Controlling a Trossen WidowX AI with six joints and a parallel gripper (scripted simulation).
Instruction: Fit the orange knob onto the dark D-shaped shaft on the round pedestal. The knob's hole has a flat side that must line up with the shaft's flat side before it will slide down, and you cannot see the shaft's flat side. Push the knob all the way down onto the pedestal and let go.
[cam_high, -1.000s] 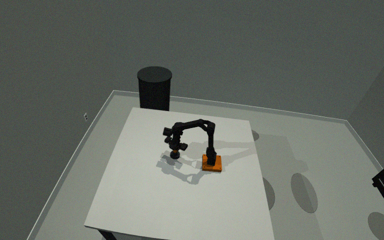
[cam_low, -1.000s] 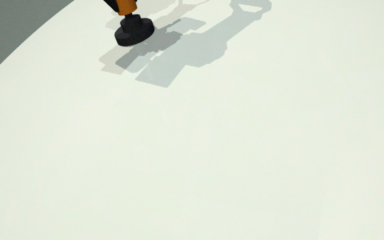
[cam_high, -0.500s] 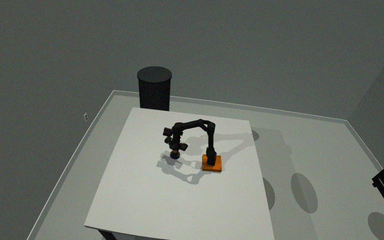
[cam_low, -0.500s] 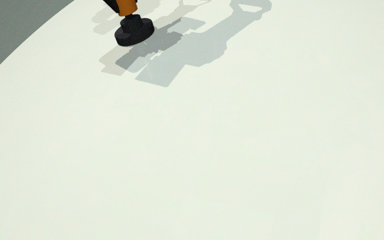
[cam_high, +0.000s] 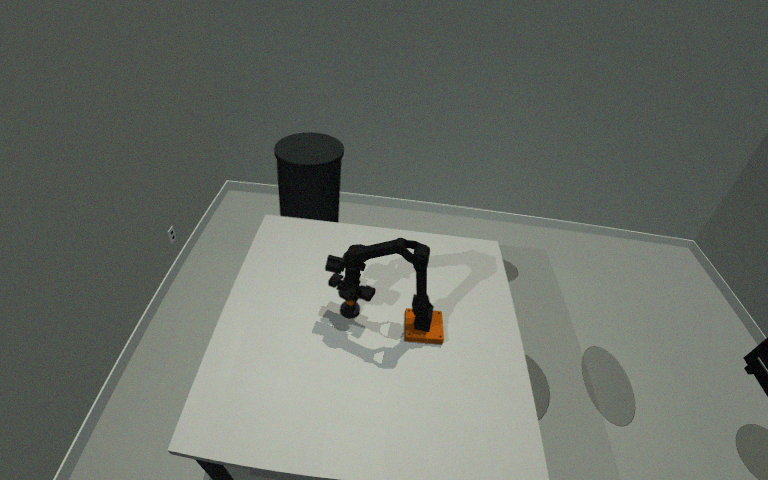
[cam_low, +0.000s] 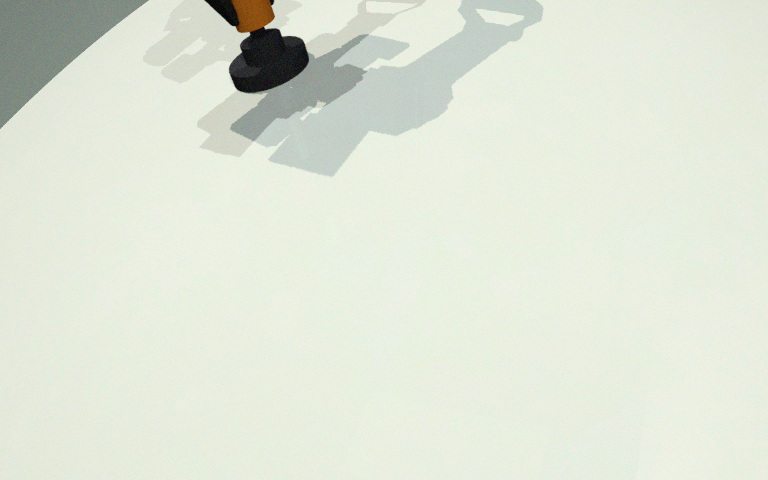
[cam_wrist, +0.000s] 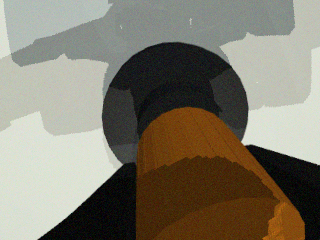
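Now: gripper tip 20 mm below the orange knob. The rest, counted from my gripper tip: dark round pedestal (40 mm below).
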